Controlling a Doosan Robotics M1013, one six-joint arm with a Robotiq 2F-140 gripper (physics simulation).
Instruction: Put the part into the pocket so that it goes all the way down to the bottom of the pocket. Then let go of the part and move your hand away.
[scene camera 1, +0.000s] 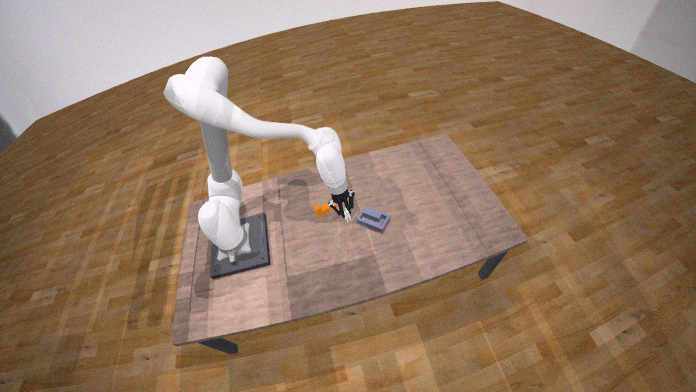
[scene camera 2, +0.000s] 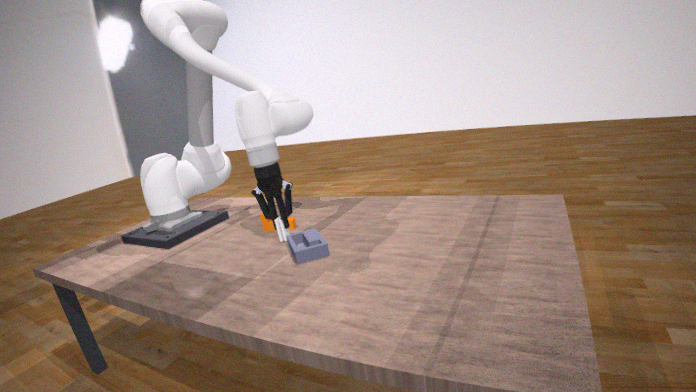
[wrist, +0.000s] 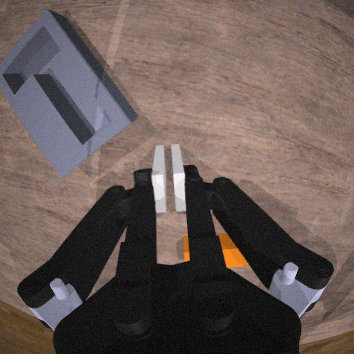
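Pixels of known places: gripper, fingertip midpoint: (scene camera 1: 347, 218) (scene camera 2: 285, 239) (wrist: 168, 159); arm's base at its link origin: (scene camera 1: 234, 242) (scene camera 2: 173, 222).
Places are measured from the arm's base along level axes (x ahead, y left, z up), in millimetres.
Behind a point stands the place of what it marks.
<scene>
The orange part (scene camera 1: 320, 211) @(z 8, x 466, y 34 mm) (scene camera 2: 267, 222) @(z 0, x 467, y 37 mm) (wrist: 235, 257) @(z -1, x 493, y 59 mm) rests on the table, partly hidden behind the gripper's fingers in all three views. The blue-grey block with the pocket (scene camera 1: 371, 227) @(z -14, x 679, y -128 mm) (scene camera 2: 312, 254) @(z -14, x 751, y -137 mm) (wrist: 60, 150) @(z 5, x 686, y -35 mm) lies on the table, apart from the part. The pocket is open at the top, and no orange shows in it. My gripper (scene camera 1: 347, 218) @(z -25, x 586, y -33 mm) (scene camera 2: 282, 237) @(z -25, x 586, y -33 mm) (wrist: 168, 159) @(z -25, x 586, y -33 mm) points down between the part and the block, close beside the block. Its pale finger pads are almost together, with a thin gap and nothing between them. The part lies outside the fingers.
The wooden table (scene camera 1: 425, 260) @(z -31, x 851, y -369 mm) (scene camera 2: 450, 325) @(z -31, x 1147, y -332 mm) carries the block, the part and the arm's dark base plate (scene camera 1: 257, 250) @(z 1, x 121, y -85 mm) (scene camera 2: 170, 240) @(z -5, x 170, y -146 mm). The white arm reaches over the table from the base. The block stands at the upper left of the wrist view.
</scene>
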